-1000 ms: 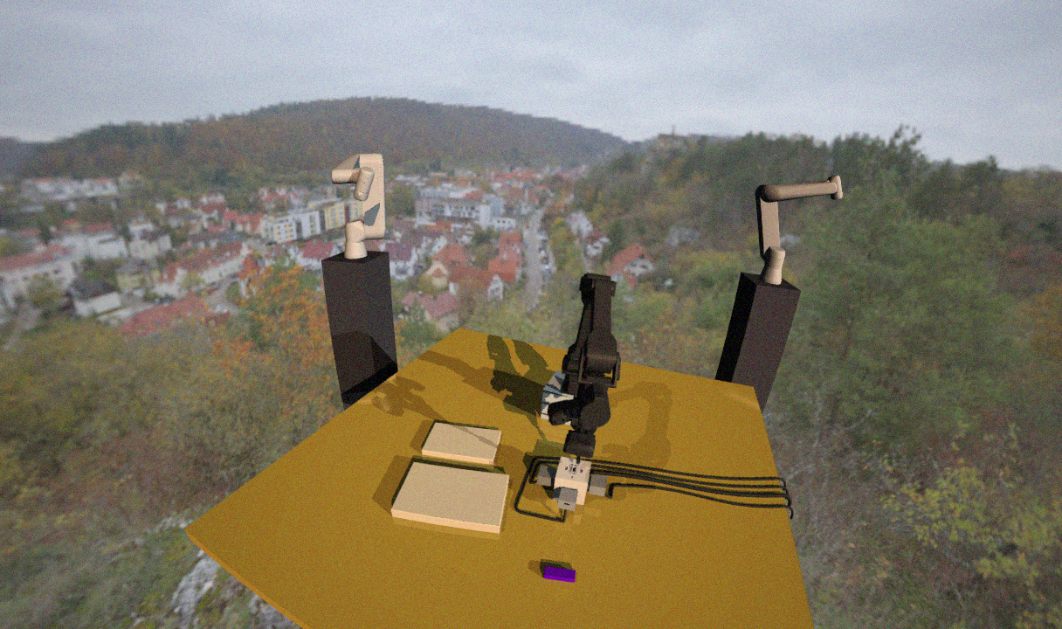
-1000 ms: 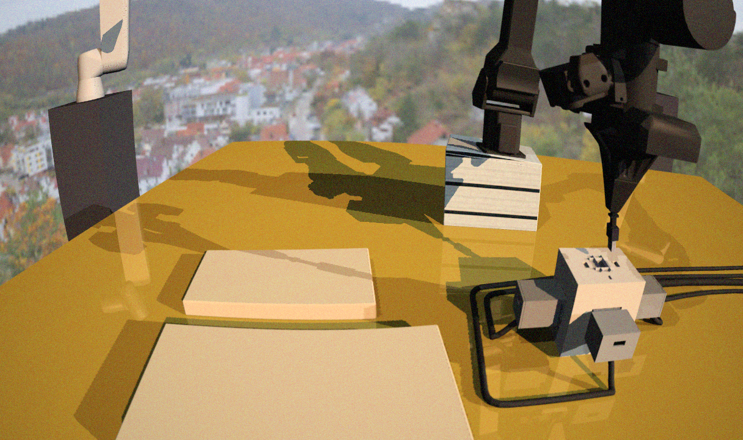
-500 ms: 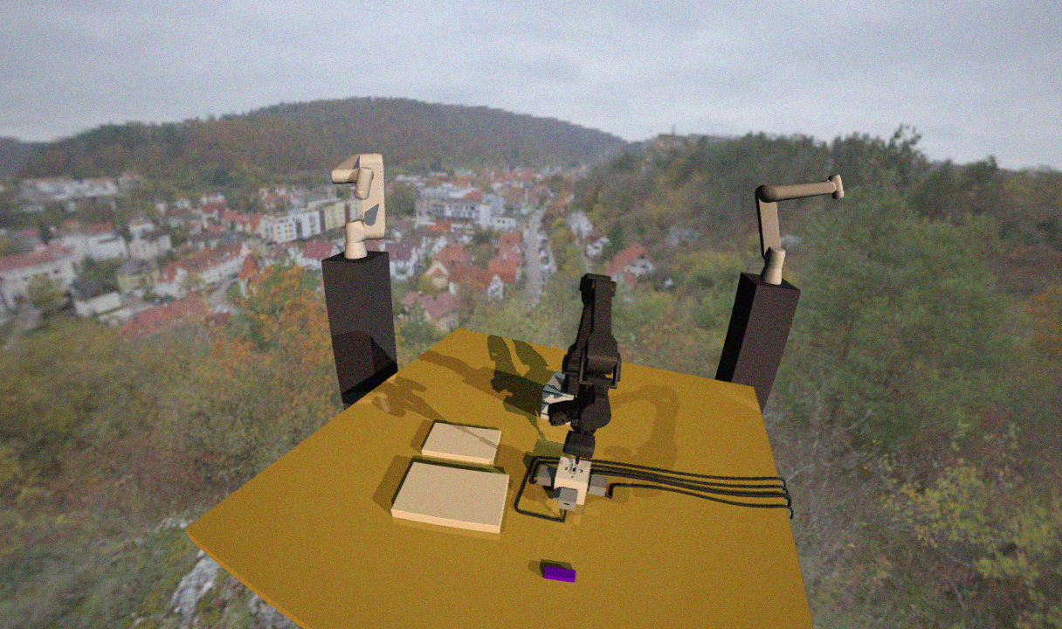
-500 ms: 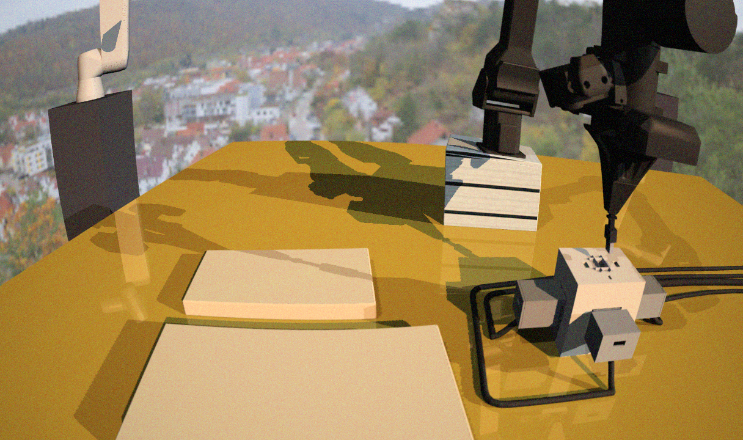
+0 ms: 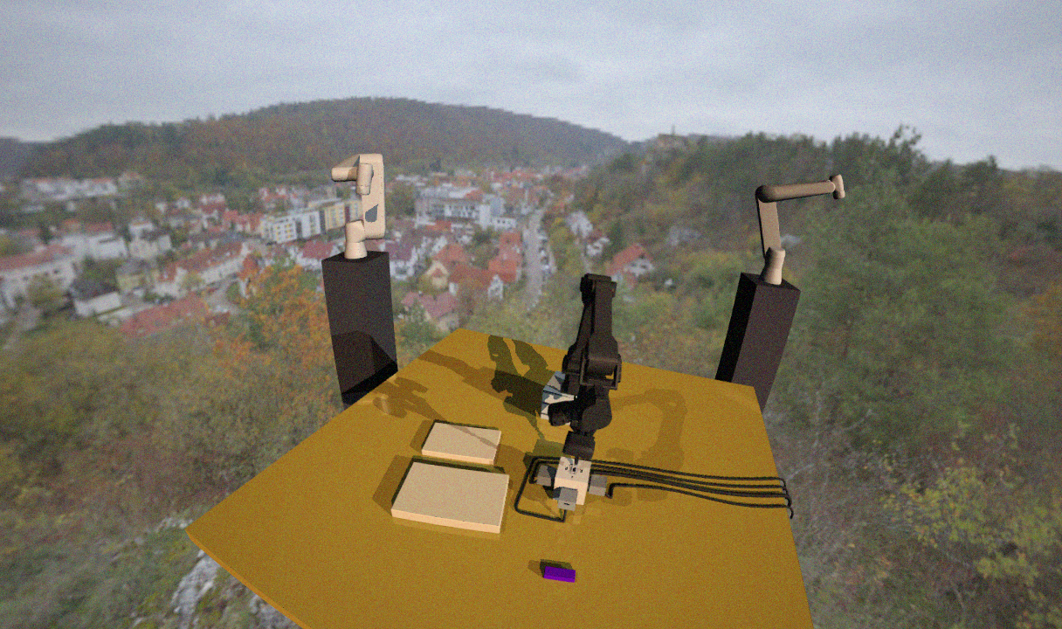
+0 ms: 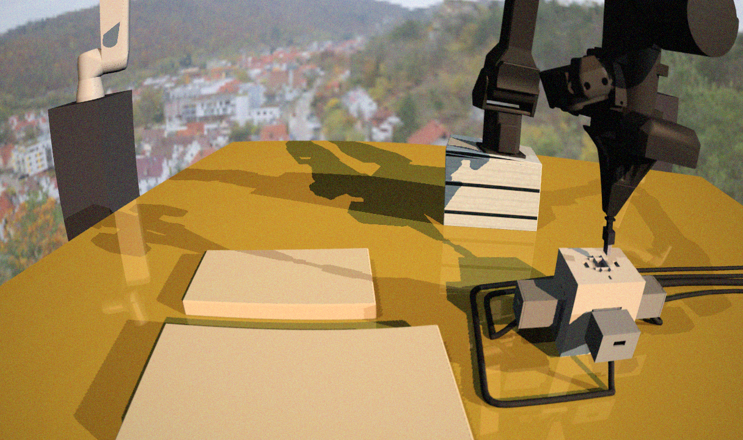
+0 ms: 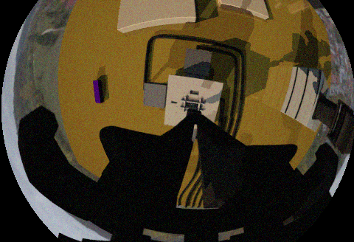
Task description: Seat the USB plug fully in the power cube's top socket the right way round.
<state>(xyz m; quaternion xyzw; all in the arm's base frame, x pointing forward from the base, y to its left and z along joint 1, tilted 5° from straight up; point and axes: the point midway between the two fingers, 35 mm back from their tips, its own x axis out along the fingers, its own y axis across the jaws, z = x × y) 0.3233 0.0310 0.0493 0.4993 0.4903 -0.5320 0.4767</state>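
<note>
My gripper tip is now 2 cm above the USB plug. From my gripper tip the other things lie so: purple block (24 cm ahead, 12 cm below).
</note>
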